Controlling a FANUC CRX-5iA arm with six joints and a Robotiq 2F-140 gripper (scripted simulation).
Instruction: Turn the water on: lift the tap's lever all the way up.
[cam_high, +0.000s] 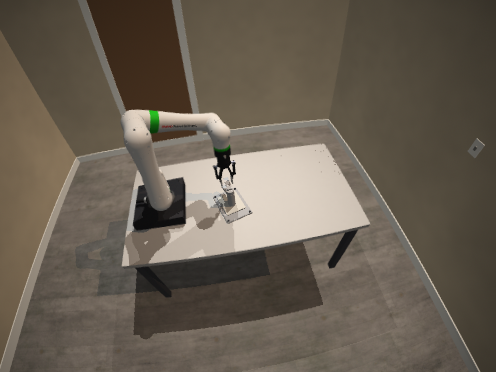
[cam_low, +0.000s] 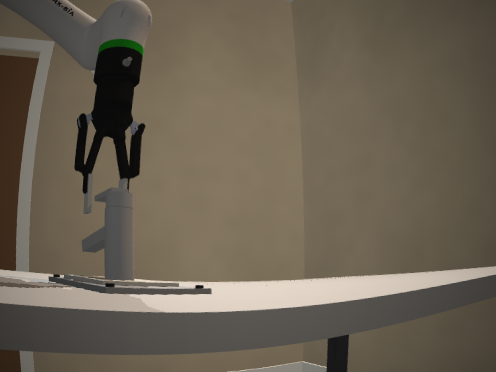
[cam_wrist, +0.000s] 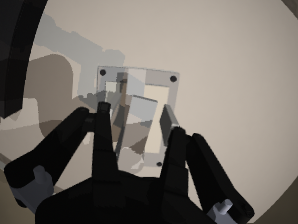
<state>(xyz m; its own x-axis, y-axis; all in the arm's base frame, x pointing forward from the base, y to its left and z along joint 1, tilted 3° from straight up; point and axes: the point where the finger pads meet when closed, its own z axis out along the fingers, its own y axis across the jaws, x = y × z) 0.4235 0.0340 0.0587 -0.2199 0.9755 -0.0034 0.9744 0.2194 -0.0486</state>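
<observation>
The tap lever is 10 mm ahead of my hand and 30 mm to the right of it. Also, from my hand: square metal base plate (20 mm ahead, 80 mm to the right, 140 mm below); tap (10 mm ahead, 50 mm to the right, 50 mm below).
</observation>
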